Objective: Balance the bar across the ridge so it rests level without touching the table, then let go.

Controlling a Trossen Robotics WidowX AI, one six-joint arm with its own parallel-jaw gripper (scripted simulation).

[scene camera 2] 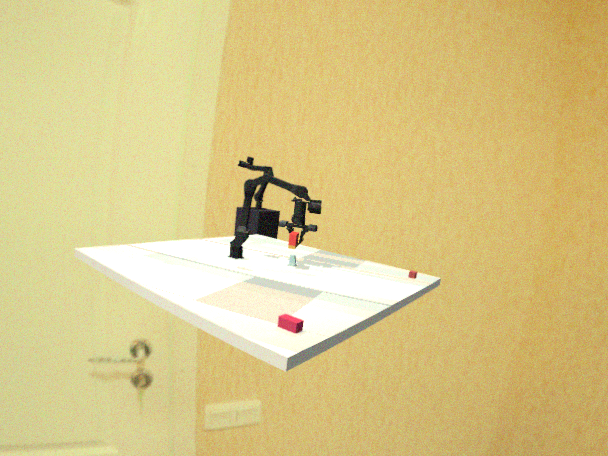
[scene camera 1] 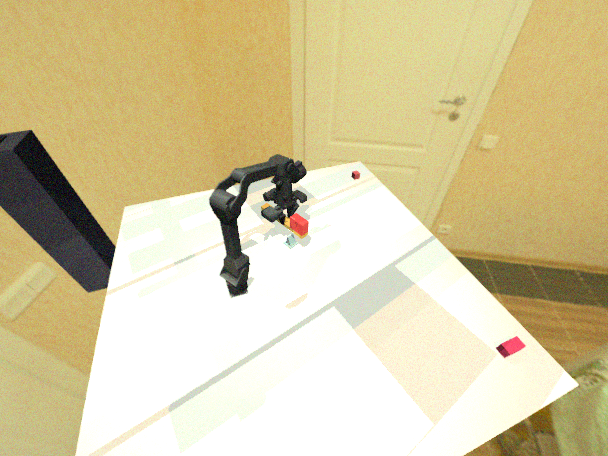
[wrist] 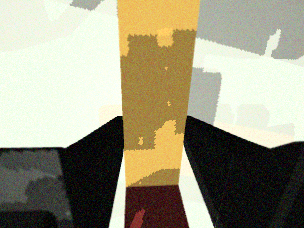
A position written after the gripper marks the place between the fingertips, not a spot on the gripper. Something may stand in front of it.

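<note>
The gripper point(scene camera 1: 285, 221), visible in the wrist view too as the gripper point(wrist: 153, 123), carries a bar point(wrist: 156, 52).
</note>
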